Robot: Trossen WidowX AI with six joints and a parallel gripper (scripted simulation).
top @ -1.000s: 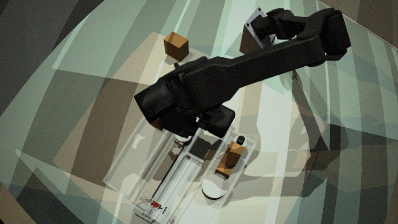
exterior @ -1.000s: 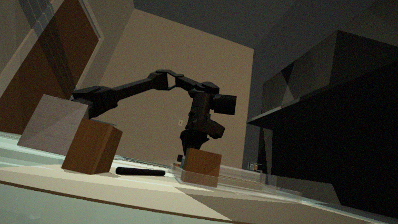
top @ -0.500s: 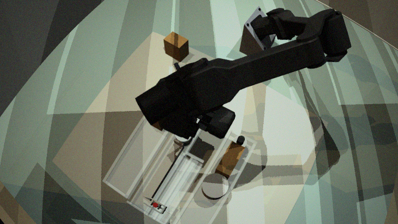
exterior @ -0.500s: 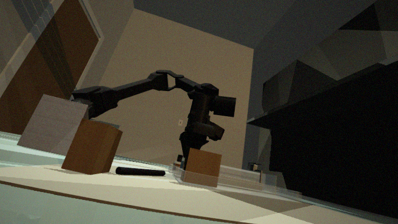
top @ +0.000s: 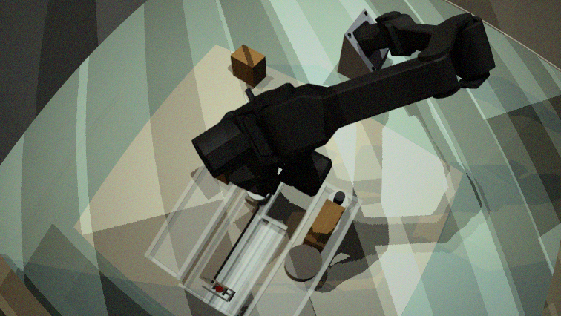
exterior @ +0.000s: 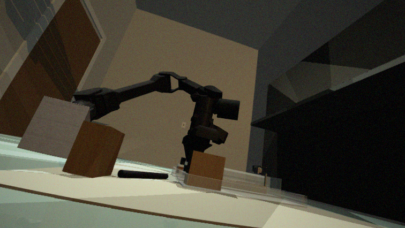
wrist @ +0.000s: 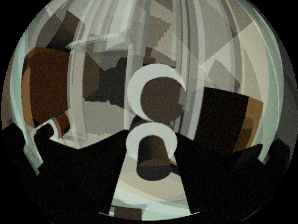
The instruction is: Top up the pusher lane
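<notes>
Now: the dark cylinder 9 cm behind my gripper tip, 10 cm to the right of it and 3 cm below it. From my gripper tip the other things lie so: red marker (22 cm ahead, 7 cm to the left, 4 cm above); then grey disc (10 cm ahead, 14 cm to the left).
</notes>
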